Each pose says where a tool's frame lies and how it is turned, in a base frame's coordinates. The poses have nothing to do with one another.
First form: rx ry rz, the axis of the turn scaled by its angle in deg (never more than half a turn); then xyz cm.
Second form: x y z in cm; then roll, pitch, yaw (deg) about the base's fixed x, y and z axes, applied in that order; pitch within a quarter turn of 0, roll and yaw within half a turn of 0. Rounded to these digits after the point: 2 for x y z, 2 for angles.
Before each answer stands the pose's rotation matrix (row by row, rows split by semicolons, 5 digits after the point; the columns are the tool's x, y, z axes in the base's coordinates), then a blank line. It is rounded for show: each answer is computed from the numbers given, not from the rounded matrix.
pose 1, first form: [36.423 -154.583 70.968 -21.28 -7.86 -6.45]
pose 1, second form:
-0.90699 -0.41410 0.07673; -0.32812 0.58060 -0.74515; 0.26402 -0.70102 -0.66247

[-21.28 -7.86 -6.45 -133.38 -15.31 -160.11]
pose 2, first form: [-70.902 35.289 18.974 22.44 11.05 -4.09]
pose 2, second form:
0.79399 -0.55148 0.25584; -0.09071 0.30866 0.94684; -0.60113 -0.77498 0.19505

[22.44 11.05 -4.09 -75.87 36.95 -6.52]
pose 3, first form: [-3.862 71.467 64.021 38.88 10.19 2.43]
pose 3, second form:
-0.10321 -0.69609 0.71050; 0.62994 0.50706 0.58828; -0.76976 0.50829 0.38616

[38.88 10.19 2.43 52.77 50.33 99.30]
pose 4, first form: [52.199 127.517 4.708 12.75 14.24 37.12]
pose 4, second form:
-0.49194 0.58698 0.64300; 0.63280 0.74831 -0.19899; -0.59796 0.30900 -0.73957

[12.75 14.24 37.12 157.32 36.72 127.86]
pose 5, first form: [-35.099 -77.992 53.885 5.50 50.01 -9.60]
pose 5, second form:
-0.04853 -0.20371 -0.97783; 0.84252 0.51746 -0.14962; 0.53647 -0.83110 0.14652

[5.50 50.01 -9.60 -80.00 -32.44 93.30]
